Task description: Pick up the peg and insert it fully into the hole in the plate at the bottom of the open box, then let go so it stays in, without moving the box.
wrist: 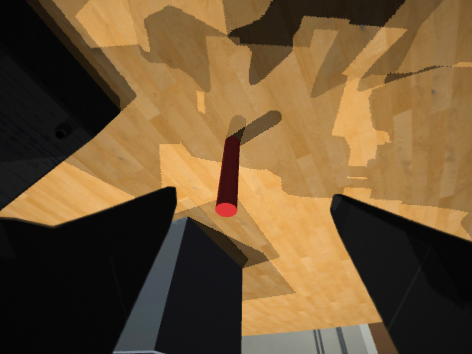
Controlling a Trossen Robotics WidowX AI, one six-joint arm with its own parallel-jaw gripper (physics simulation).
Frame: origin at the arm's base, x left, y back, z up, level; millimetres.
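Seen in the pictures: gripper, fingertip midpoint: (254, 198).
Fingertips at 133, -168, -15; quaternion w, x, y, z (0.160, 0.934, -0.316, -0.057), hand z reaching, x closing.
Pixels of each thing's top centre, then the offset from my fingertips to it, as dx, dy, dz. "*": a spot on its surface instead.
- red peg, middle of its top: (226, 210) -28, -11, -12
- box, surface spot: (207, 295) * -149, -132, -18
The red peg (228, 172) stands upright on the wooden surface in the wrist view, its bright round top toward the camera. My gripper (254, 198) is open, with one black finger on each side of the view and nothing between them. The peg's top shows between the fingertips, nearer the left one. The box (207, 295) shows at the bottom centre as a dark wall and a grey-blue wall, partly behind the left finger. Its plate and hole are hidden.
A large black block (35, 105) with a small round recess fills the upper left. Wooden flooring (305, 250) shows around the peg, with dark shadows across its upper part. A pale grey strip with dark bars (295, 344) shows at the bottom edge.
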